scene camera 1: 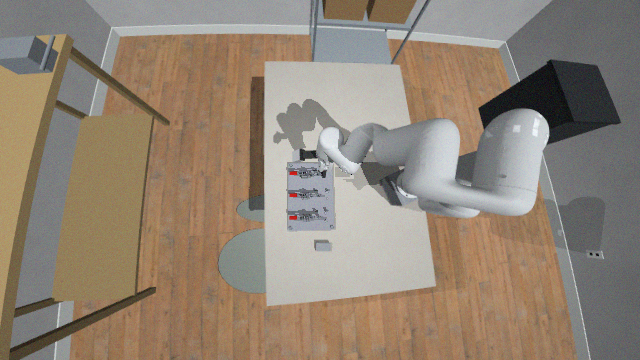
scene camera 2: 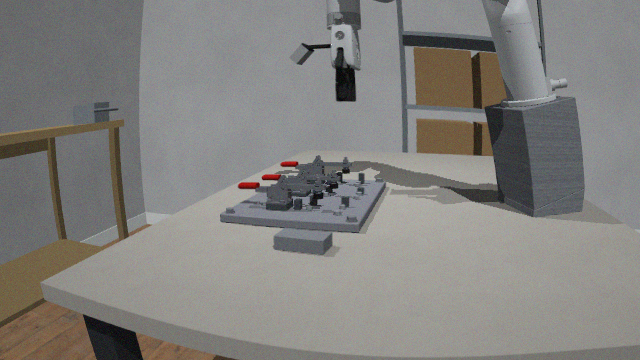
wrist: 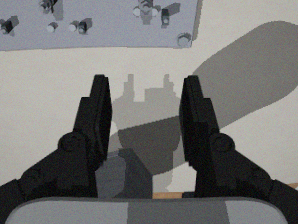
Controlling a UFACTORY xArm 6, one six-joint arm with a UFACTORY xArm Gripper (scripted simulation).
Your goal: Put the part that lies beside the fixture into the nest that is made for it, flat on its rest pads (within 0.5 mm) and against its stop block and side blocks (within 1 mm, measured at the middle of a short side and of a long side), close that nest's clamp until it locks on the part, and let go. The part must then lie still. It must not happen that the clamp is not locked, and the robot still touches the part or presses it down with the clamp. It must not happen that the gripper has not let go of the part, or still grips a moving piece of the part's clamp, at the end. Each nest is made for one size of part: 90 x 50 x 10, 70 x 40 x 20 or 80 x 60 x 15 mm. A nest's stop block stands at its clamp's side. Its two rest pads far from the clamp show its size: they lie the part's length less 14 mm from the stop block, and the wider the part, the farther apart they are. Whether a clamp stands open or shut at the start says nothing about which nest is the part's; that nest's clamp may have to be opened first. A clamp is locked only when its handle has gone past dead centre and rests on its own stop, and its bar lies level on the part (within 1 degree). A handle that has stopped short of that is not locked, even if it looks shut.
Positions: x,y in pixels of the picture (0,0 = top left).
Scene:
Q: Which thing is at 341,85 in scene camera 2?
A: My gripper.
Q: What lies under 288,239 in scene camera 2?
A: A grey block part.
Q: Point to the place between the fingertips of my gripper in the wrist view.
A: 145,93

